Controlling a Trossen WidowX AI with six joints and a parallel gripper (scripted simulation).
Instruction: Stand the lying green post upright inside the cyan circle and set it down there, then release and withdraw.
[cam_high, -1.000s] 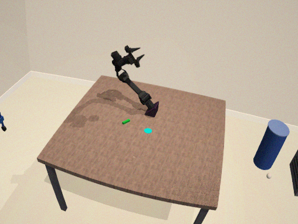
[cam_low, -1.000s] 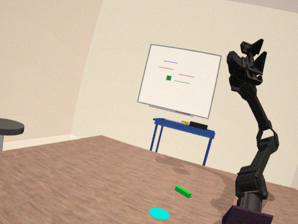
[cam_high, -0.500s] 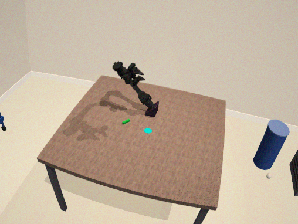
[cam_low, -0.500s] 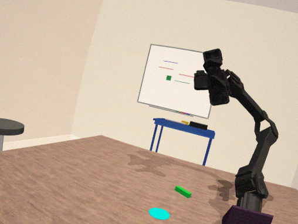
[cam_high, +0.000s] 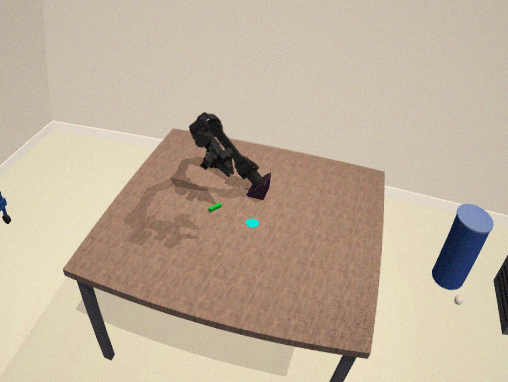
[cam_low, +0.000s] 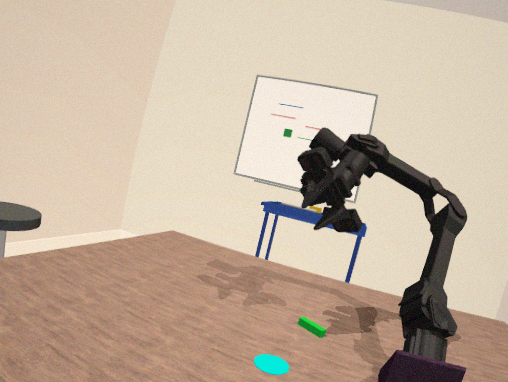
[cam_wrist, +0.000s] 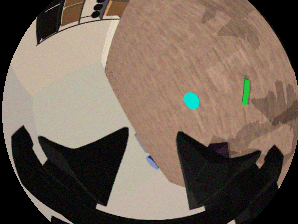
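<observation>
My gripper tip is 230 mm above the green post, 80 mm to the left of it and 60 mm past it. Round my gripper tip: cyan circle 240 mm below, 110 mm to the left.
</observation>
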